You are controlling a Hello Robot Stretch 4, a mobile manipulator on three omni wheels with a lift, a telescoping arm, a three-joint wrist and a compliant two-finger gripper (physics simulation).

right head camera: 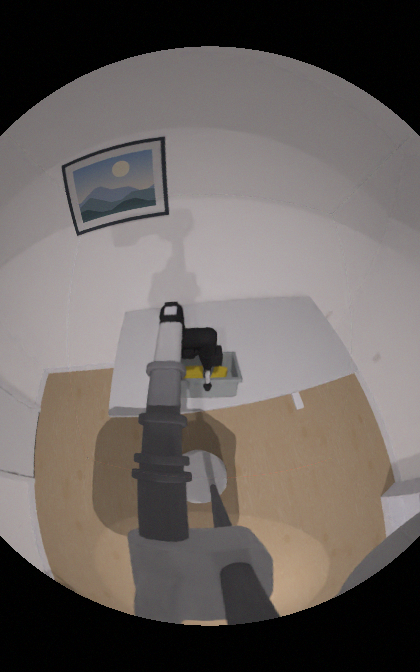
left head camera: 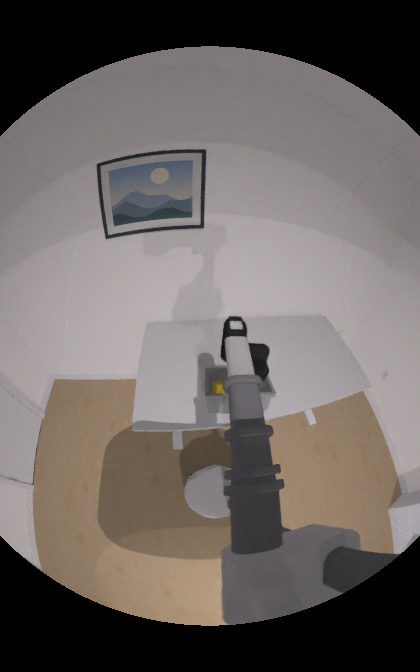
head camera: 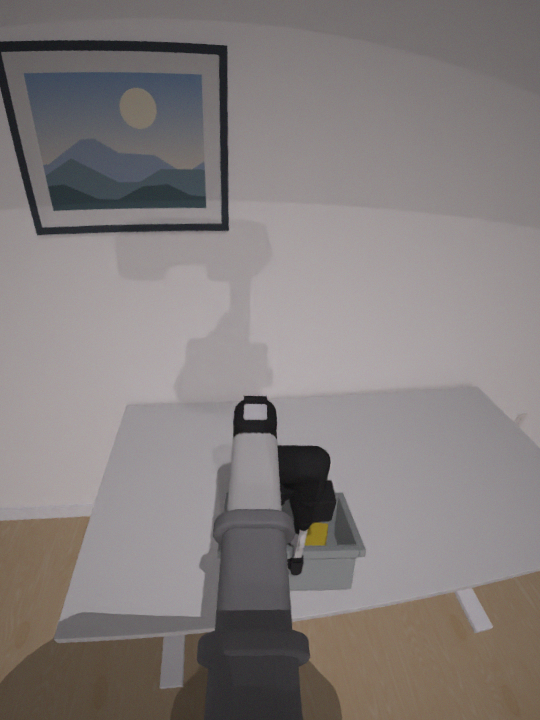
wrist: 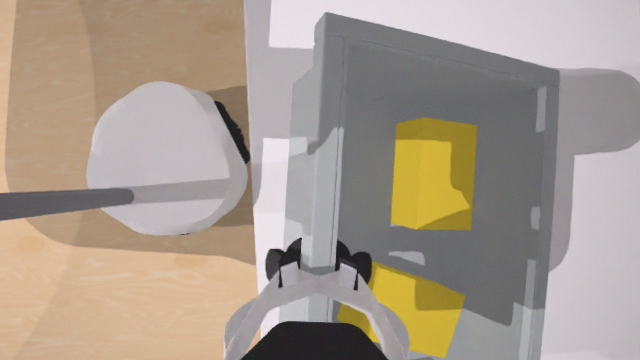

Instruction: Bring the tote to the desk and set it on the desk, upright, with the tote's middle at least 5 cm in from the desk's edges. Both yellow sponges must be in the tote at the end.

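Places are measured from the robot's base along level axes (x up, y left, z back), in centimetres.
Pixels of known places: gripper, fingertip midpoint: (head camera: 293, 561) (wrist: 316, 259).
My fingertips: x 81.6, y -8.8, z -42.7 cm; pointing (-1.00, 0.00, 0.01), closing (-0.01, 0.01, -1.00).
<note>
Behind a point stands the place of what it marks.
The grey tote (head camera: 331, 572) @(x 79.7, y -16.9, z -41.1 cm) (left head camera: 217, 404) (right head camera: 225, 389) (wrist: 440, 44) @(x 84.1, y 6.4, z -50.2 cm) is upright at the front part of the white desk (head camera: 435, 465) @(x 69.3, y -60.5, z -77.7 cm) (left head camera: 310, 350) (right head camera: 280, 340) (wrist: 600, 250) @(x 69.3, y -9.4, z -74.4 cm). No gap shows below it, but its underside is hidden. My gripper (head camera: 296, 564) @(x 81.6, y -8.8, z -42.7 cm) (right head camera: 207, 385) (wrist: 316, 259) @(x 81.6, y -8.8, z -42.7 cm) is shut on the rim of the tote's near wall. One yellow sponge (left head camera: 218, 387) (right head camera: 194, 372) (wrist: 440, 175) @(x 75.2, y -2.1, z -53.5 cm) lies inside the tote. The other yellow sponge (head camera: 316, 533) @(x 75.6, y -15.7, z -52.3 cm) (right head camera: 219, 372) (wrist: 425, 310) @(x 75.4, y -14.4, z -52.8 cm) lies inside too, next to the gripper, partly covered by a finger in the wrist view.
A white round object (left head camera: 207, 492) (right head camera: 200, 475) (wrist: 160, 150) @(x 18.7, y 2.3, z -0.9 cm) is on the floor before the desk's front edge. My arm (head camera: 255, 581) @(x 123.6, y -0.2, z -21.9 cm) (left head camera: 245, 405) (right head camera: 167, 390) reaches over the desk, left of the gripper. A wall with a framed picture (head camera: 116, 139) @(x 157.0, y 36.9, z -107.1 cm) stands behind the desk.
</note>
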